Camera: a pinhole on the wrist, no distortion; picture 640 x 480 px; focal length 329.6 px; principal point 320.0 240.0 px. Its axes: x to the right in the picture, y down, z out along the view. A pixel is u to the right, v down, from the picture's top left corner.
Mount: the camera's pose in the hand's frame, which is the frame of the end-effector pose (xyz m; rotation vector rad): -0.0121 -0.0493 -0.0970 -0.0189 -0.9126 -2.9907
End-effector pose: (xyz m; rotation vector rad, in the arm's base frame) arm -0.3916 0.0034 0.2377 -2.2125 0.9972 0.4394
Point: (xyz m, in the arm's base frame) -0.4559 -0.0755 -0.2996
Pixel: 147 206
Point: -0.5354 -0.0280 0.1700
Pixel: 363 95
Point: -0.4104 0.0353 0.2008
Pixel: 318 300
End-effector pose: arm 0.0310 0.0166 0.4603 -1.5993 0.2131 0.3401
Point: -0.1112 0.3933 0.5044
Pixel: 412 429
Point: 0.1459 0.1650 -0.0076
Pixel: 109 80
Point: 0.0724 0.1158 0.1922
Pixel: 168 120
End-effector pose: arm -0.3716 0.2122 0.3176 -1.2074 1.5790 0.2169
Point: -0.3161 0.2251 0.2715
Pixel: 220 378
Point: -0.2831 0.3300 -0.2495
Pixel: 70 259
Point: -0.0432 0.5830 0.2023
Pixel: 375 447
